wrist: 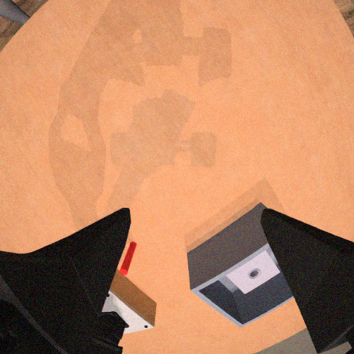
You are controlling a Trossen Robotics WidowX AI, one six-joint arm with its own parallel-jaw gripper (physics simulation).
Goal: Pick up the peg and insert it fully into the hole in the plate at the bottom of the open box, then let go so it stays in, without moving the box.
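Observation:
In the wrist view a red peg (128,257) lies on the table, just beside the left finger's inner edge. An open box (225,255) with dark grey walls stands at the lower right, partly hidden by the right finger. At its bottom is a pale plate (242,283) with a small round hole (255,273). My gripper (197,215) is wide open, above the table, with no object between its fingers. The peg and the box are apart from each other.
A block with a brown side (135,295) and a white face stands close to the peg, partly hidden by the left finger. A grey-green surface (290,344) shows at the bottom right. The round orange table (270,100) bears shadows of the arm.

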